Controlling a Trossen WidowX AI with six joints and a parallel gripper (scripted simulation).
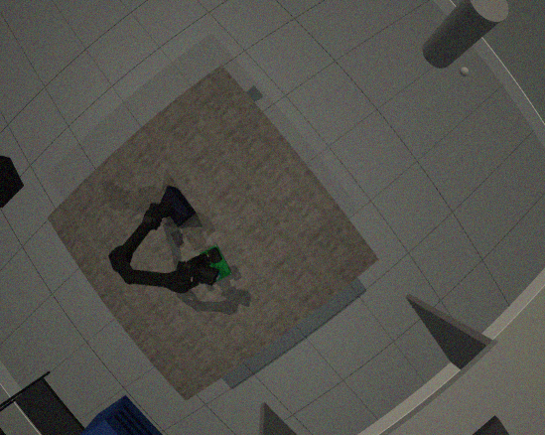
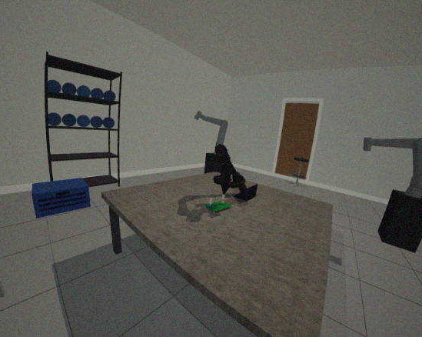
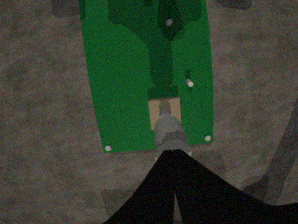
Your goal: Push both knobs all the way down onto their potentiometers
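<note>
Right now my gripper tip is 2 cm above the grey knob. The rest, counted from my gripper tip: pale round knob: 10 cm ahead, 2 cm to the right, 3 cm below.
</note>
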